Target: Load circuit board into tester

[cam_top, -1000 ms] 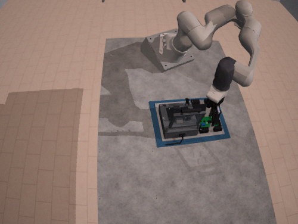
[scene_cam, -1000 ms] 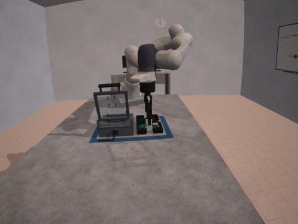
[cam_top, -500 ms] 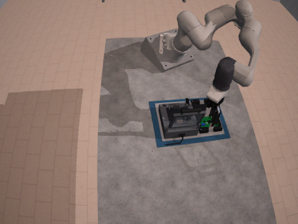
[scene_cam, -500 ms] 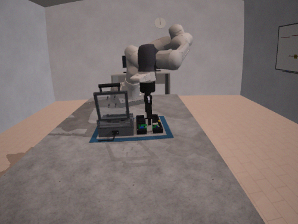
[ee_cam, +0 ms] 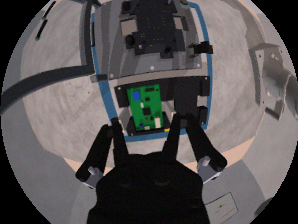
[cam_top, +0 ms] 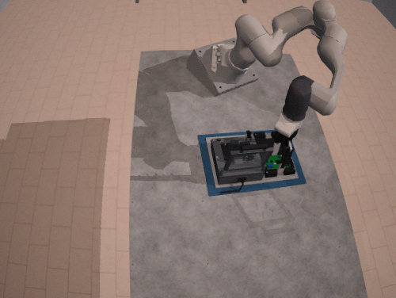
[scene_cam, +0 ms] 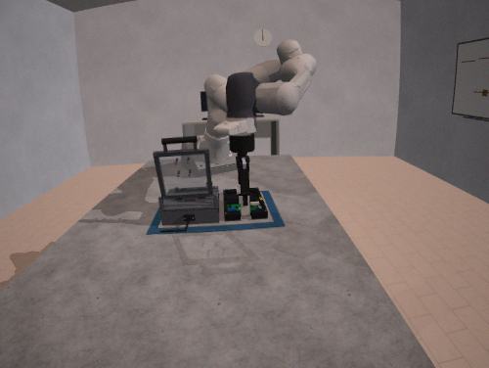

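Right now the green circuit board is 20 mm below my hand. The rest, counted from my hand: tester bed 160 mm to the right, 30 mm behind, 30 mm above; framed clear lid 170 mm to the right, 140 mm above, 80 mm ahead.
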